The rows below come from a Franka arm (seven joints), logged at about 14 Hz.
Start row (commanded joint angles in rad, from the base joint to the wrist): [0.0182, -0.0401, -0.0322, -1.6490, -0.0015, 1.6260, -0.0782]
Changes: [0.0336, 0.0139, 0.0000, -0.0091, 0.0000, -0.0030, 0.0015]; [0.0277, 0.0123, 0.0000, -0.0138, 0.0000, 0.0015, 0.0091]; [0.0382, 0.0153, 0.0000, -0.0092, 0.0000, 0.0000, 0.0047]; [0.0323, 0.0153, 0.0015, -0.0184, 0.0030, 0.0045, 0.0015]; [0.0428, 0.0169, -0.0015, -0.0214, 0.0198, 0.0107, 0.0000]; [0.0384, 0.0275, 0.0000, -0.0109, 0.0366, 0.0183, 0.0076]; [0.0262, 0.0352, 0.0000, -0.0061, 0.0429, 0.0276, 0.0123]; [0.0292, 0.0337, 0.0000, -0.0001, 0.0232, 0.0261, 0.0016]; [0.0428, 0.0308, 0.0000, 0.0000, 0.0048, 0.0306, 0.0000]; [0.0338, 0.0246, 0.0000, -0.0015, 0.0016, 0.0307, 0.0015]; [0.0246, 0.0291, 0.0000, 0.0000, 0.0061, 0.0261, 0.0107]
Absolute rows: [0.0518, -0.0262, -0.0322, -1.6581, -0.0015, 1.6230, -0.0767]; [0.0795, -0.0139, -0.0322, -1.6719, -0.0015, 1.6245, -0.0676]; [0.1177, 0.0014, -0.0322, -1.6811, -0.0015, 1.6245, -0.0629]; [0.1500, 0.0167, -0.0307, -1.6995, 0.0015, 1.6290, -0.0614]; [0.1928, 0.0336, -0.0322, -1.7209, 0.0213, 1.6397, -0.0614]; [0.2312, 0.0611, -0.0322, -1.7318, 0.0579, 1.6580, -0.0538]; [0.2574, 0.0963, -0.0322, -1.7379, 0.1008, 1.6856, -0.0415]; [0.2866, 0.1300, -0.0322, -1.7380, 0.1240, 1.7117, -0.0399]; [0.3294, 0.1608, -0.0322, -1.7380, 0.1288, 1.7423, -0.0399]; [0.3632, 0.1854, -0.0322, -1.7395, 0.1304, 1.7730, -0.0384]; [0.3878, 0.2145, -0.0322, -1.7395, 0.1365, 1.7991, -0.0277]
